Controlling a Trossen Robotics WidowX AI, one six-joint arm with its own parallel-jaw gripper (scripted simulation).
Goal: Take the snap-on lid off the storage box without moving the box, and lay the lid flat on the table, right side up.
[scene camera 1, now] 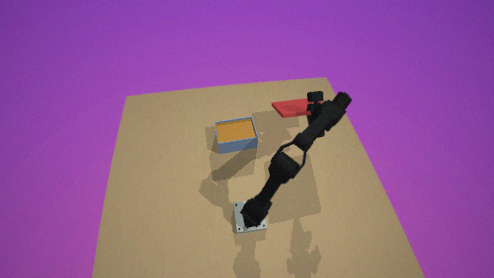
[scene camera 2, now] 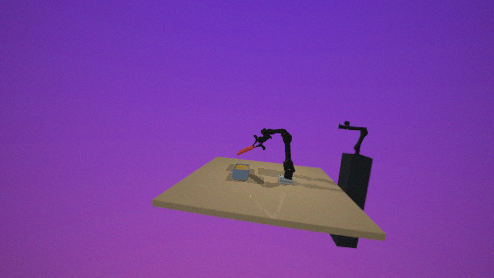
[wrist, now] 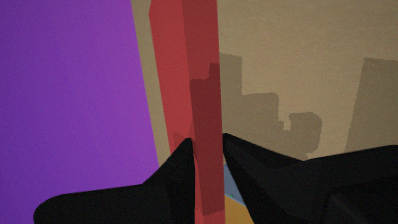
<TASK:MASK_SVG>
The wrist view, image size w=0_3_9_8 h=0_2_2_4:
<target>gripper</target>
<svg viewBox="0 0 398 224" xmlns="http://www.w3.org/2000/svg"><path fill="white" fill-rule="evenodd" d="M192 139L185 138L163 165L150 175L143 184L53 196L37 206L33 213L34 223L195 224L195 163ZM222 133L223 154L228 169L240 191L239 194L254 224L398 224L398 145L386 145L302 161L288 155L267 150L231 134Z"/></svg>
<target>lid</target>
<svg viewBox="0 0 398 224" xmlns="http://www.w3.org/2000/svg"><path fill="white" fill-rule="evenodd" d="M151 0L149 19L170 154L176 150L185 138L192 139L195 163L195 224L225 224L217 0Z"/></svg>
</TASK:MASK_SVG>
